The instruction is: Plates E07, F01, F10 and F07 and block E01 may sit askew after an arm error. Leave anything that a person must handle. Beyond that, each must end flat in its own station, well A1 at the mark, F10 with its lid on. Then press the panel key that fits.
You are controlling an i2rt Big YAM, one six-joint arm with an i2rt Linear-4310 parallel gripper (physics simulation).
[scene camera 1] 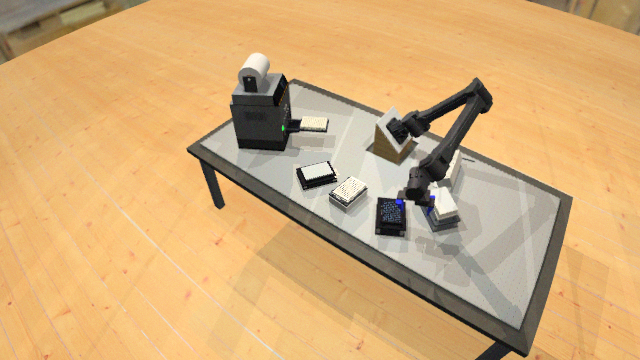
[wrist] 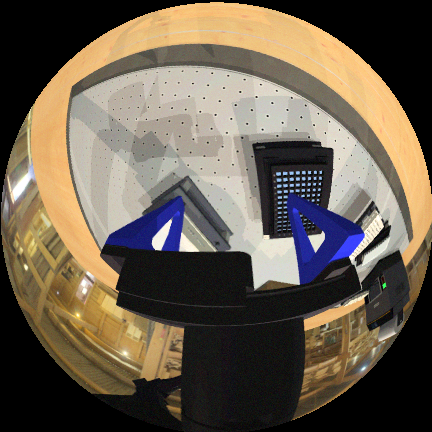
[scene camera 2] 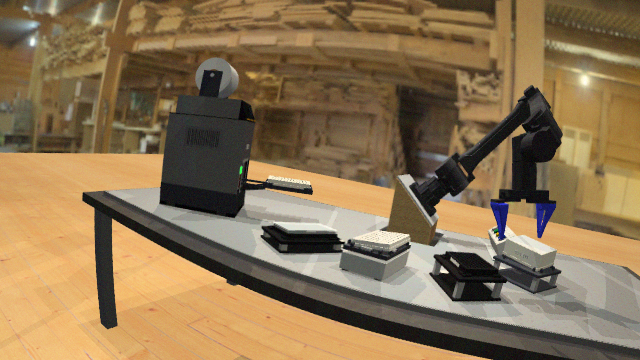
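Note:
My gripper is open and empty, above the stands. A black plate with bluish wells lies on a raised black stand; whether fully flat is unclear. A white block sits on a grey stand, partly behind a finger in the wrist view. A white welled plate sits on a grey box. A plate with a pale cover lies on a low black stand. Another plate rests on the machine's arm. Labels are unreadable.
The dark machine with a white roll and green light stands at the table's far left. The key panel is partly hidden beyond the white block. The arm's wedge base stands at the table's rear.

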